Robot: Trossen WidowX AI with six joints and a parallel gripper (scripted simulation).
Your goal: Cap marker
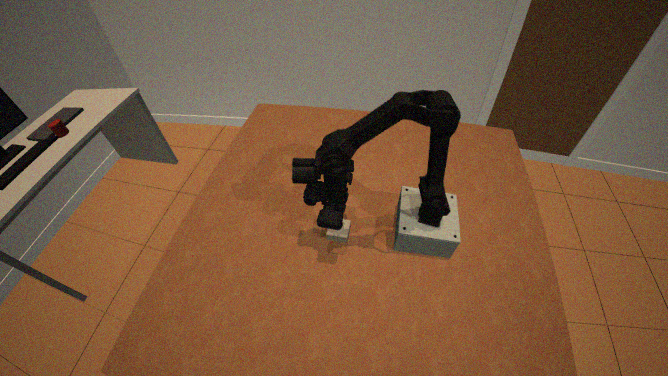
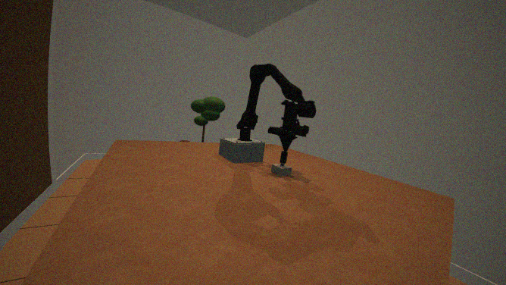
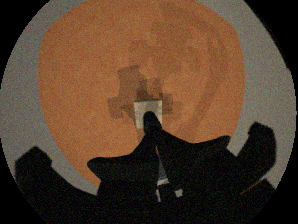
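My gripper tip is 3 cm above the dark cap.
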